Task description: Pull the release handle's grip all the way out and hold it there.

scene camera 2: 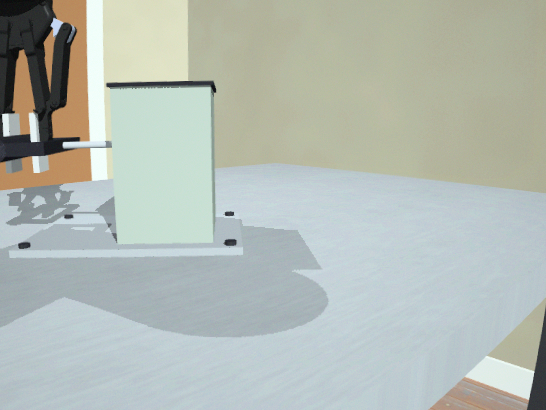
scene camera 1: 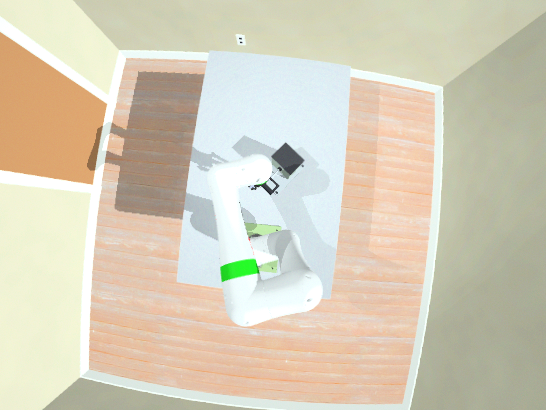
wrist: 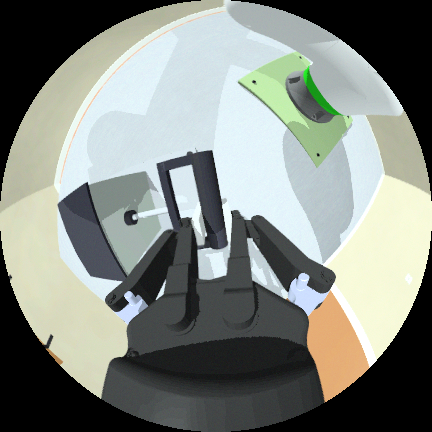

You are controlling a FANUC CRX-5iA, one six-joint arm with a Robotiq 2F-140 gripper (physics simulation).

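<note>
The release handle's housing is a pale green box with a dark top. A thin white rod runs out of the housing's side, and a clear length of it shows between the housing and the grip. The grip is a dark rectangular frame with a thick round bar on its outer side. My gripper points down and is shut on that bar, with one pale pad inside the frame and one outside. In the scene camera 1 view the arm hides much of the gripper.
The housing stands on a flat base plate with dark bolts, on the pale table. The arm's green mounting plate is near the table's other end. The arm reaches over the table.
</note>
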